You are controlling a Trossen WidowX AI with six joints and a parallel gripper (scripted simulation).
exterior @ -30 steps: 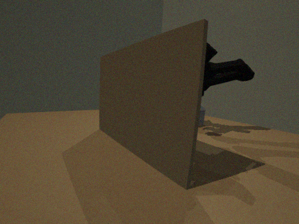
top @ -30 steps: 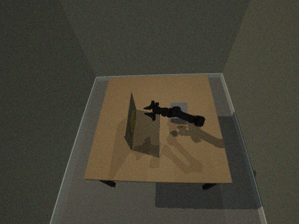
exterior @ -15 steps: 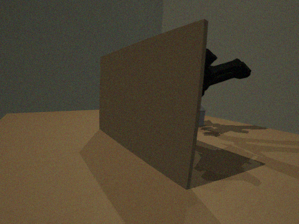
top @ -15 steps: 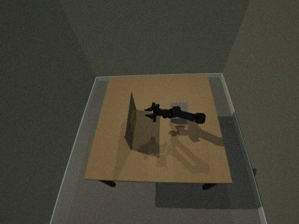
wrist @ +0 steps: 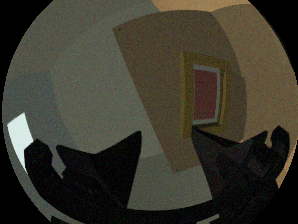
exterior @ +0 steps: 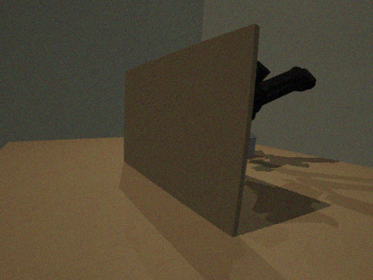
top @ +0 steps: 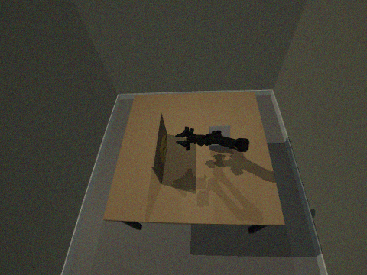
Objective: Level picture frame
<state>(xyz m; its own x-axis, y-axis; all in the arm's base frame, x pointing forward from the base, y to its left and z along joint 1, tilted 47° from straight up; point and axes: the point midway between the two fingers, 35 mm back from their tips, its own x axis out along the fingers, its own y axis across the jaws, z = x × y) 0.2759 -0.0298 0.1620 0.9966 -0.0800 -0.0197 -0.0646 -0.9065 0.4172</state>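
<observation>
Right now the picture frame is 110 mm ahead of my gripper tip and 110 mm below it. Also, from my gripper tip: brown wall panel (120 mm ahead, 10 mm to the right, 120 mm below).
</observation>
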